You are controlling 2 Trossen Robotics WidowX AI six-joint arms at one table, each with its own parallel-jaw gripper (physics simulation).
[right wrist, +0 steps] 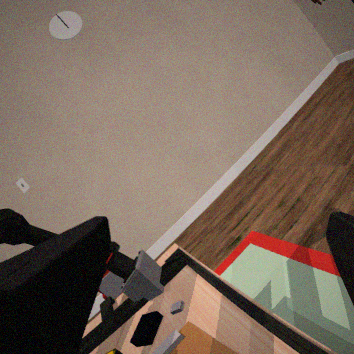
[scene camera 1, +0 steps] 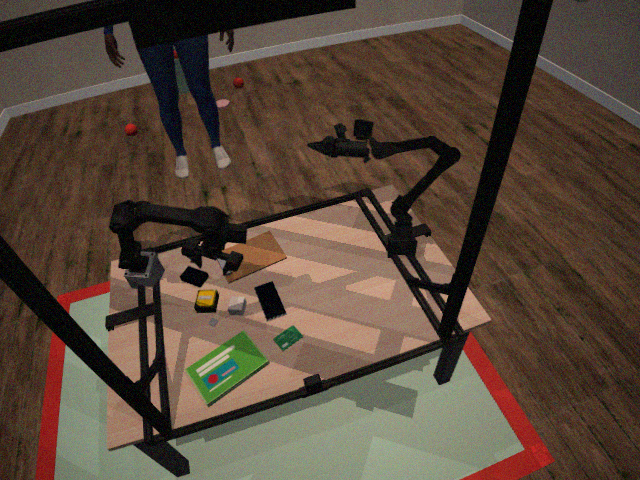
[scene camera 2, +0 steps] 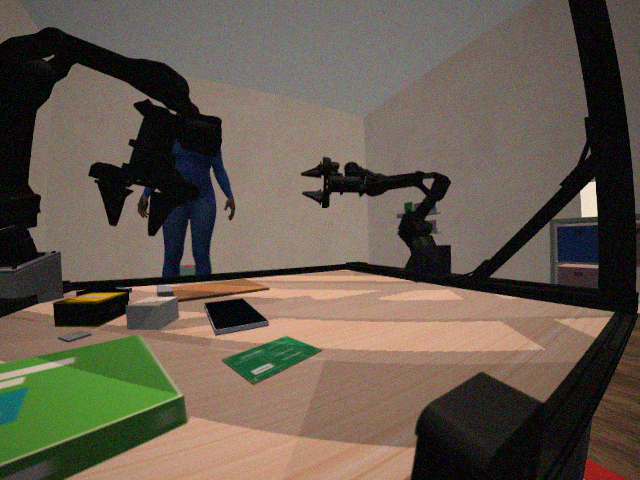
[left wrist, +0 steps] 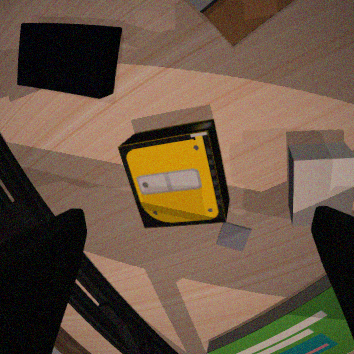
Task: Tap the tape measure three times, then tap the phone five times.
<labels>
left gripper: open, holds nothing
right gripper: open, holds nothing
a phone: on the table
a white-grey block: on the table
a brown board: on the table
</labels>
